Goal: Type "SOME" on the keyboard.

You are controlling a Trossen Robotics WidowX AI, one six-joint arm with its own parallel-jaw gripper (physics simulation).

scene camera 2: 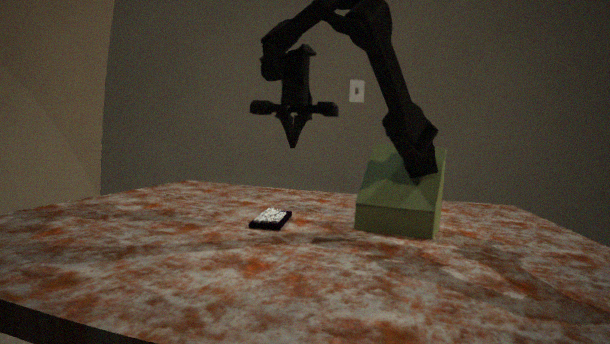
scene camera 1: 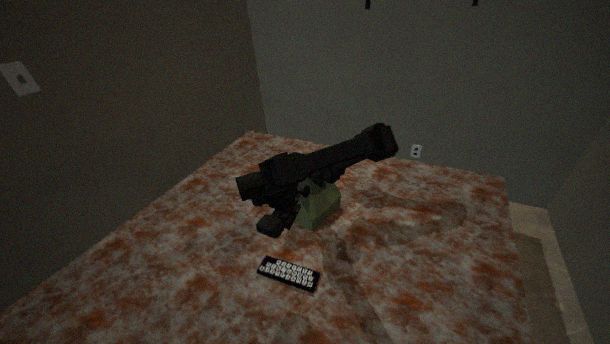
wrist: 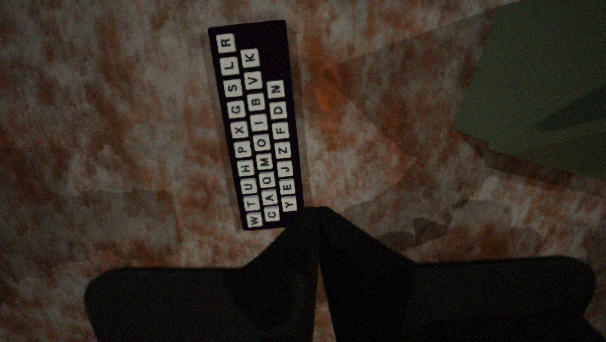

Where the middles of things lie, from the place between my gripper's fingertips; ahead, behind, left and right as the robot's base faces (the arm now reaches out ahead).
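Black keyboard (scene camera 1: 285, 272): 16 cm below my hand and 4 cm ahead of it.
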